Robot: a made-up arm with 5 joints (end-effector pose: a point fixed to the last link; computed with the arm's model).
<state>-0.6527 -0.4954 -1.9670 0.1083 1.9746</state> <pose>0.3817 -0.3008 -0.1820 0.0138 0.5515 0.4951 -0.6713</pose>
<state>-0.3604 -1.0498 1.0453 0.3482 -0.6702</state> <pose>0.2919 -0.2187 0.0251 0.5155 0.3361 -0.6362 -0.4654</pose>
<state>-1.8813 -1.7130 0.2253 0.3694 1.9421</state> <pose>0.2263 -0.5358 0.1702 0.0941 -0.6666 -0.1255 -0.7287</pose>
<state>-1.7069 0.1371 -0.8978 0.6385 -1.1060</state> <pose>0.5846 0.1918 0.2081 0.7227 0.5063 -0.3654 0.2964</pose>
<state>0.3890 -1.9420 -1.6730 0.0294 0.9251</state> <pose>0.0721 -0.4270 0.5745 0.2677 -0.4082 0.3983 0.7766</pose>
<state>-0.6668 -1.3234 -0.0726 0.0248 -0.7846</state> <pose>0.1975 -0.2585 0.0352 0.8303 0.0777 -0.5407 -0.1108</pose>
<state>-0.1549 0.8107 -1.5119 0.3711 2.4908</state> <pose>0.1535 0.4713 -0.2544 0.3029 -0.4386 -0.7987 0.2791</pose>
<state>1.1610 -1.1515 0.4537 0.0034 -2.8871</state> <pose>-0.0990 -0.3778 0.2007 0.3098 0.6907 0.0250 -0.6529</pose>
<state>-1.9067 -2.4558 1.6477 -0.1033 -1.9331</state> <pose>-0.1476 -0.2055 0.1232 0.1627 0.1260 0.8299 -0.5186</pose>
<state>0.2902 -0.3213 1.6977 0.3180 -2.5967</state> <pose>-0.0104 0.0169 -0.2328 0.3216 -0.6737 0.6068 0.2728</pose>
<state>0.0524 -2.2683 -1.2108 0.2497 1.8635</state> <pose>0.0165 -0.3803 0.6937 0.1658 0.6492 -0.2827 -0.6864</pose>
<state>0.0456 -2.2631 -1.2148 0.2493 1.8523</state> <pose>0.0124 -0.3824 0.6904 0.1584 0.6528 -0.2832 -0.6845</pose>
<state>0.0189 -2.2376 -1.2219 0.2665 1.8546</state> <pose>-0.0002 -0.3919 0.6779 0.1492 0.6625 -0.2843 -0.6768</pose>
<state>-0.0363 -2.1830 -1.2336 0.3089 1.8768</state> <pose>-0.0235 -0.4113 0.6508 0.1377 0.6803 -0.2862 -0.6606</pose>
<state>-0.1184 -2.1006 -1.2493 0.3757 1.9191</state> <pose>-0.0525 -0.4388 0.6068 0.1247 0.7045 -0.2885 -0.6363</pose>
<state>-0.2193 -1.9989 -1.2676 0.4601 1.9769</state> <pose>-0.0788 -0.4694 0.5478 0.1114 0.7315 -0.2912 -0.6064</pose>
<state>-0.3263 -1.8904 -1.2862 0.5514 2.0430</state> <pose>-0.0947 -0.4977 0.4813 0.0995 0.7571 -0.2938 -0.5749</pose>
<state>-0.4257 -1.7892 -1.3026 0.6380 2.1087</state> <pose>-0.0979 -0.5199 0.4178 0.0905 0.7784 -0.2962 -0.5461</pose>
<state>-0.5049 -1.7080 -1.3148 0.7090 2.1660</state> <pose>-0.0921 -0.5345 0.3676 0.0852 0.7933 -0.2985 -0.5238</pose>
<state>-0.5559 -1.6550 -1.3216 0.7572 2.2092</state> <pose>-0.0844 -0.5423 0.3360 0.0841 0.8015 -0.3008 -0.5100</pose>
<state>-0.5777 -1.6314 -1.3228 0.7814 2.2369</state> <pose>-0.0799 -0.5451 0.3229 0.0869 0.8036 -0.3031 -0.5048</pose>
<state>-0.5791 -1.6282 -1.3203 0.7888 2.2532</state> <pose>-0.0790 -0.5451 0.3222 0.0920 0.8018 -0.3053 -0.5053</pose>
